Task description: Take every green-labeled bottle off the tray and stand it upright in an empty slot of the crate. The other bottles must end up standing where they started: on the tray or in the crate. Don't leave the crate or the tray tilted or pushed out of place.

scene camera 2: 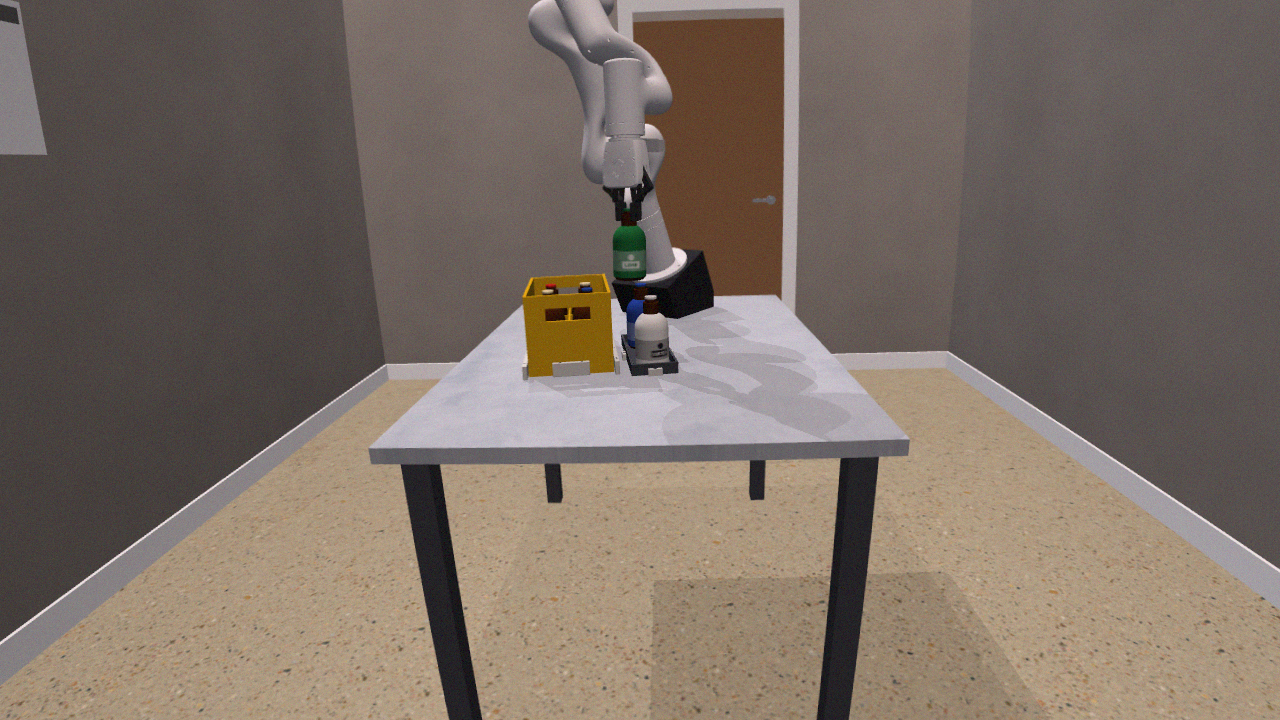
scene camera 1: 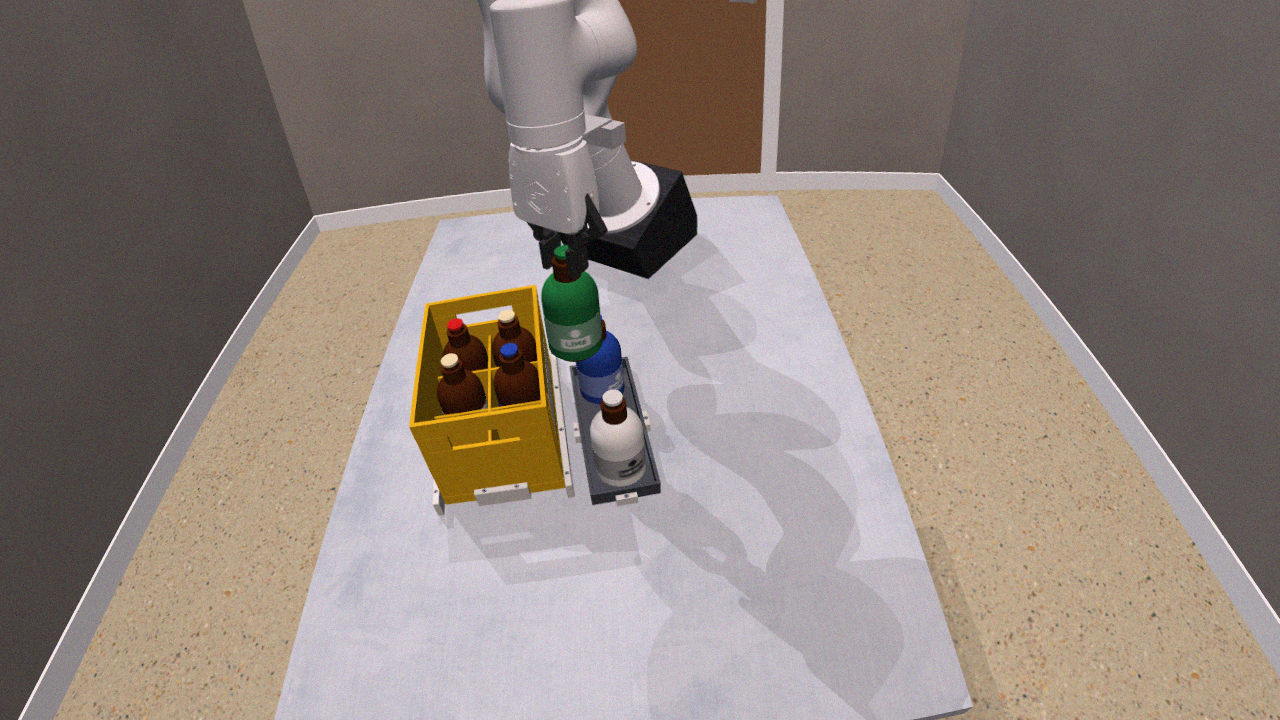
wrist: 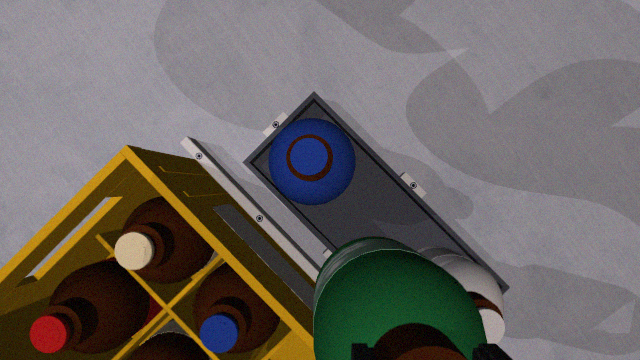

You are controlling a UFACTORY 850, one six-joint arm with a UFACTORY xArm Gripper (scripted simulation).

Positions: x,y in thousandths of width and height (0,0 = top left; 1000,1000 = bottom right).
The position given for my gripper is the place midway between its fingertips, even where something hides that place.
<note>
In view: my gripper (scene camera 2: 491,306), a white-labeled bottle (scene camera 1: 482,606), a blue-labeled bottle (scene camera 1: 471,517), a green-labeled bottle (scene camera 1: 446,430), a yellow crate (scene camera 1: 418,634) and a dark tray (scene camera 1: 507,673).
The white-labeled bottle also shows in scene camera 2 (scene camera 2: 509,456) and in the wrist view (wrist: 749,785). The blue-labeled bottle also shows in scene camera 2 (scene camera 2: 496,428) and in the wrist view (wrist: 476,421). The green-labeled bottle shows as well in scene camera 2 (scene camera 2: 492,335) and in the wrist view (wrist: 588,807).
</note>
